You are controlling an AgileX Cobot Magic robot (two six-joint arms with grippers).
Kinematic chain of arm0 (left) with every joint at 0, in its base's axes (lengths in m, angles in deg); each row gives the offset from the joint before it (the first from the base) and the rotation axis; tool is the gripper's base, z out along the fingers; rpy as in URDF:
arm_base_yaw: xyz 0 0 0.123 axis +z
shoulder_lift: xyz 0 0 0 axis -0.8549 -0.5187 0
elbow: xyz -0.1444 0.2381 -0.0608 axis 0.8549 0.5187 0
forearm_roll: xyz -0.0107 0.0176 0.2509 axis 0.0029 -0.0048 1
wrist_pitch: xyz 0 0 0 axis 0.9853 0.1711 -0.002
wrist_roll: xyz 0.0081 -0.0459 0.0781 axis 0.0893 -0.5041 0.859
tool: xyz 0 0 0 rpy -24.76 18.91 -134.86
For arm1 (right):
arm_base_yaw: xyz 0 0 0.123 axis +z
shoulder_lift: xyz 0 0 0 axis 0.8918 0.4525 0
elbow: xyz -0.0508 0.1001 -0.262 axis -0.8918 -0.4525 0
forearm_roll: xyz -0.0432 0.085 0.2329 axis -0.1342 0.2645 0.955
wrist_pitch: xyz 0 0 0 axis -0.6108 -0.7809 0.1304
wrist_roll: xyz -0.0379 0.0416 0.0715 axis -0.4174 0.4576 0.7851
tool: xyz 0 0 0 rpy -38.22 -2 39.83
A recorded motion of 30 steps. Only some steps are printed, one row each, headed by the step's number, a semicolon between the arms.
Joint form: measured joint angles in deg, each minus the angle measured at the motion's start. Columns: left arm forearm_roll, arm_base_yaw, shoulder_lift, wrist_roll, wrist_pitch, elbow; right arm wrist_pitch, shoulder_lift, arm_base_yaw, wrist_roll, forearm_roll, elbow.
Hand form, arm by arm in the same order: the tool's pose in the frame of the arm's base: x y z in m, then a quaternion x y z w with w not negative. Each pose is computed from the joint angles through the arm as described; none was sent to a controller.
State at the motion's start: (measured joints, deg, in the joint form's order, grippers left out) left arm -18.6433 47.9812 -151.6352 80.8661 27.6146 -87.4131; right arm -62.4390 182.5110 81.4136 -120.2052 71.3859 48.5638
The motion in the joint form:
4: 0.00 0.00 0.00 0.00 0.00 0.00; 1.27 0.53 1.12 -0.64 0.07 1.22
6: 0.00 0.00 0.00 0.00 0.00 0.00; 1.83 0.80 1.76 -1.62 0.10 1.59
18: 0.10 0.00 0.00 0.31 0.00 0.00; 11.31 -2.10 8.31 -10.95 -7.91 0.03
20: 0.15 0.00 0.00 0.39 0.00 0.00; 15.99 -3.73 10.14 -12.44 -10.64 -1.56
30: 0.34 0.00 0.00 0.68 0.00 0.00; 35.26 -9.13 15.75 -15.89 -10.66 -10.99
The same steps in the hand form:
4: 0.4837 -0.1426 0.4037 0.27171 0.77850 -0.26010 0.50245; 0.3843 0.1960 0.2644 0.04399 0.79434 0.54009 0.27458
6: 0.4837 -0.1426 0.4037 0.27171 0.77850 -0.26010 0.50245; 0.3841 0.2003 0.2640 0.03538 0.79540 0.53671 0.27933
18: 0.4838 -0.1425 0.4036 0.27395 0.77799 -0.25791 0.50315; 0.3587 0.2293 0.2666 -0.08993 0.82176 0.44259 0.34747
20: 0.4838 -0.1425 0.4036 0.27456 0.77792 -0.25715 0.50333; 0.3499 0.2324 0.2670 -0.11155 0.82884 0.40428 0.37031
30: 0.4839 -0.1423 0.4034 0.27679 0.77765 -0.25429 0.50397; 0.3197 0.2260 0.2520 -0.08819 0.85585 0.28510 0.42245

